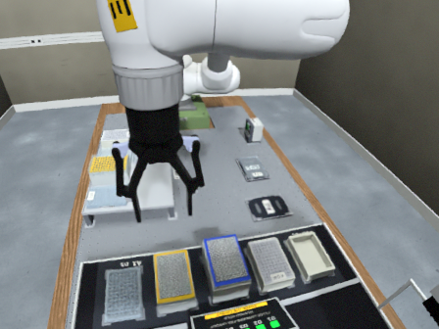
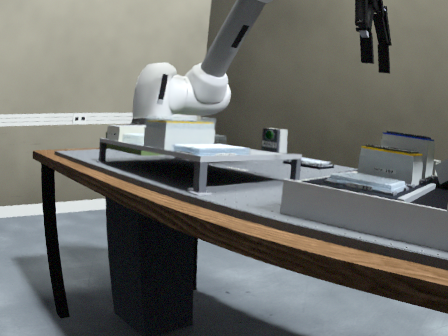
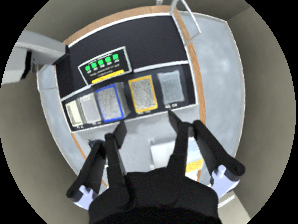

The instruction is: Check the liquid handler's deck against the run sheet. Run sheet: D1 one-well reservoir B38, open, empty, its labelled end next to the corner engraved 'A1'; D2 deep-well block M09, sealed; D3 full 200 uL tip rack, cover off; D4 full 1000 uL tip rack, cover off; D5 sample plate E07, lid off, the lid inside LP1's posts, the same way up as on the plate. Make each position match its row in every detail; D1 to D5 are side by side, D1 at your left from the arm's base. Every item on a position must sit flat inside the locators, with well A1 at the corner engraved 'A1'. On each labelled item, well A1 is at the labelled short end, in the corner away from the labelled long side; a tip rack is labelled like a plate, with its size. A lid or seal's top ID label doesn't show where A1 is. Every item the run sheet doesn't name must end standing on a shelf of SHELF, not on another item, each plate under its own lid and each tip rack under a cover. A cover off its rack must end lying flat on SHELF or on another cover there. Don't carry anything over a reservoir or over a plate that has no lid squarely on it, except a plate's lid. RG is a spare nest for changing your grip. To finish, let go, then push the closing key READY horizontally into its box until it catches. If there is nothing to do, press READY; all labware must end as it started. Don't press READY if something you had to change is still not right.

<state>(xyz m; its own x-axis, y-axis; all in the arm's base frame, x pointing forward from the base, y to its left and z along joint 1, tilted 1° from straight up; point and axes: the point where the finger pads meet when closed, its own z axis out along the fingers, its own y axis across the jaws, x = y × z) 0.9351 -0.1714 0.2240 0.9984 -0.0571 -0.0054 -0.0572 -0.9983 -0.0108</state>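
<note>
Now: hand 4 cm short of the yellow-rimmed tip rack, 1 cm to the left of it and 21 cm above it. Also, from my hand: blue-rimmed tip rack (4 cm ahead, 12 cm to the left, 18 cm below); then deep-well block (6 cm ahead, 25 cm to the left, 23 cm below); then clear sample plate (4 cm ahead, 13 cm to the right, 24 cm below).
</note>
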